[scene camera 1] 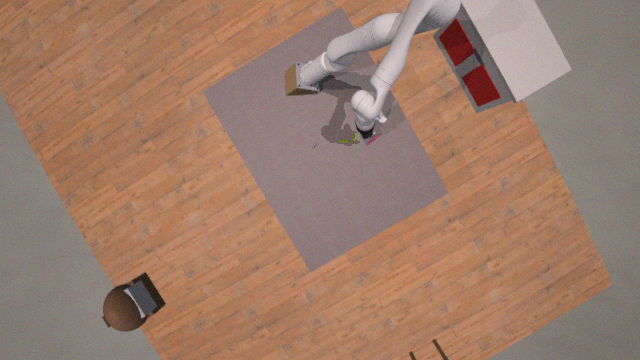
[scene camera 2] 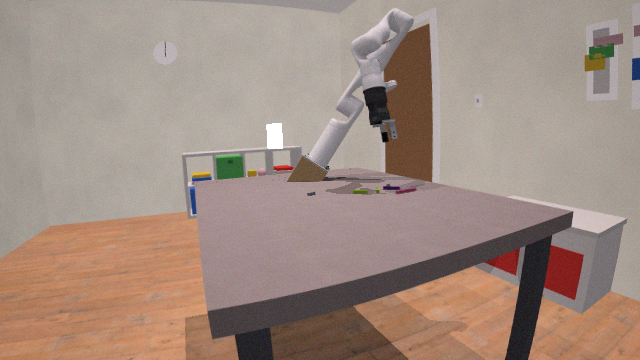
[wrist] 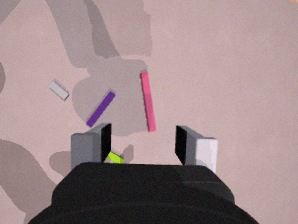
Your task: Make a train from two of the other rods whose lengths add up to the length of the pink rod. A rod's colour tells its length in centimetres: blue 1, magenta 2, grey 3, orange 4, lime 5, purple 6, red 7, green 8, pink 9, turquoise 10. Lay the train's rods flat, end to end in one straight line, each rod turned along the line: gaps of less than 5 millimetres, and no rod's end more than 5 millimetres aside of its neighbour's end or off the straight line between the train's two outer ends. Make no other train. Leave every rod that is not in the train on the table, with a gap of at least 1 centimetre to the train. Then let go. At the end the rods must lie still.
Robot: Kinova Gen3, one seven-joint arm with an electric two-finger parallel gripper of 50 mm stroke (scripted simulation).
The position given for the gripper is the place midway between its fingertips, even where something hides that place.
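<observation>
Gripper (scene camera 2: 389, 140). Wrist view, gripper (wrist: 143, 138).
</observation>
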